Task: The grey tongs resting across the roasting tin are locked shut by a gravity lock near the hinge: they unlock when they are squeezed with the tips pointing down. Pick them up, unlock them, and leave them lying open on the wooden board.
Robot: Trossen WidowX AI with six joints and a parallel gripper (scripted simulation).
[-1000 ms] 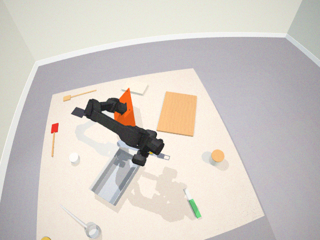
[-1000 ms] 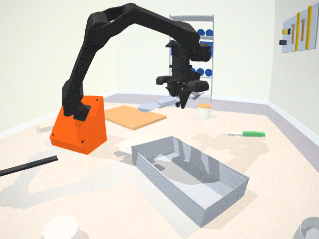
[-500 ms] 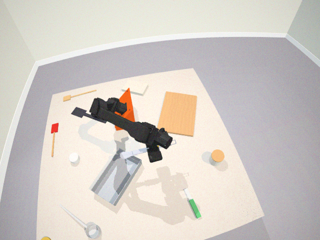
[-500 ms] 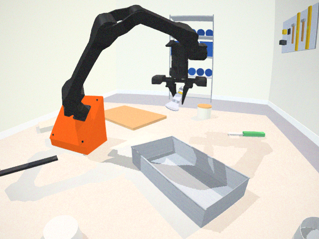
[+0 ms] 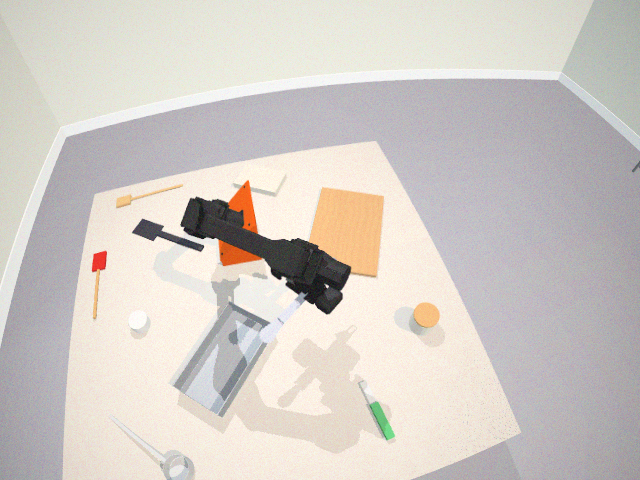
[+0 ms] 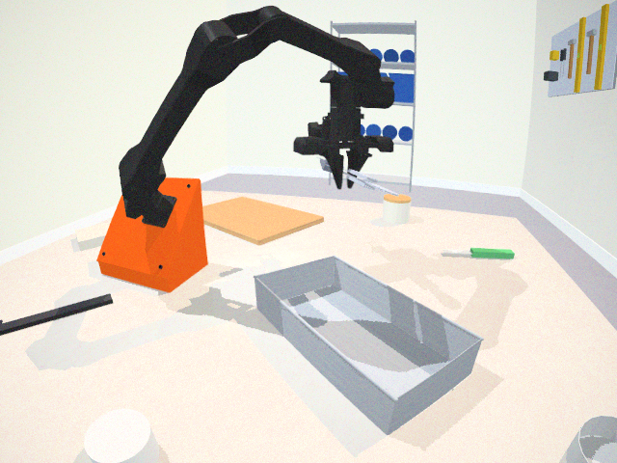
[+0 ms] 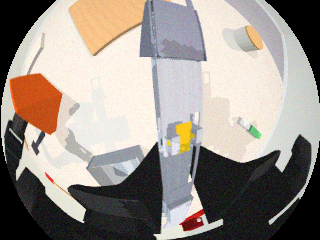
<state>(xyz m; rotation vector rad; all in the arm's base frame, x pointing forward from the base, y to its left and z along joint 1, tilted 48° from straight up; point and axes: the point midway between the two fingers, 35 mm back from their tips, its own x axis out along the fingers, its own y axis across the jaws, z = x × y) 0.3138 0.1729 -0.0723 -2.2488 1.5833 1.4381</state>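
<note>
The yellow lock piece is 2 cm behind my gripper tip, 2 cm to the left of it and 4 cm above it. From my gripper tip the other things lie so: grey roasting tin (9 cm ahead, 25 cm to the right, 13 cm below); then cork-lidded jar (7 cm ahead, 34 cm to the left, 12 cm below); then green-handled tool (29 cm ahead, 13 cm to the left, 15 cm below).
</note>
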